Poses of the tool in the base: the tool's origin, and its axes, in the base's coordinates. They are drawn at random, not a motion.
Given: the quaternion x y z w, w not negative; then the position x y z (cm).
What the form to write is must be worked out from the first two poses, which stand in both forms.
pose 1, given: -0.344 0.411 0.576 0.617 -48.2 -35.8 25.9
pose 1, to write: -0.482 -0.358 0.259 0.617 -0.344 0.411 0.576
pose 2, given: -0.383 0.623 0.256 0.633 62.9 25.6 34.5
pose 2, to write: 0.629 0.256 0.345 0.633 -0.383 0.623 0.256
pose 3, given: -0.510 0.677 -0.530 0.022 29.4 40.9 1.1
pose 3, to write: 0.294 0.409 0.011 0.022 -0.510 0.677 -0.530
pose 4, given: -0.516 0.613 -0.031 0.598 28.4 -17.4 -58.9
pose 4, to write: 0.284 -0.174 -0.589 0.598 -0.516 0.613 -0.031
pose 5, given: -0.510 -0.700 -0.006 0.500 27.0 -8.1 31.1
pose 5, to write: 0.270 -0.081 0.311 0.500 -0.510 -0.700 -0.006
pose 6, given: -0.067 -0.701 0.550 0.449 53.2 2.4 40.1
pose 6, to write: 0.532 0.024 0.401 0.449 -0.067 -0.701 0.550
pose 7, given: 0.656 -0.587 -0.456 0.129 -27.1 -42.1 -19.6
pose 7, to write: -0.271 -0.421 -0.196 0.129 0.656 -0.587 -0.456
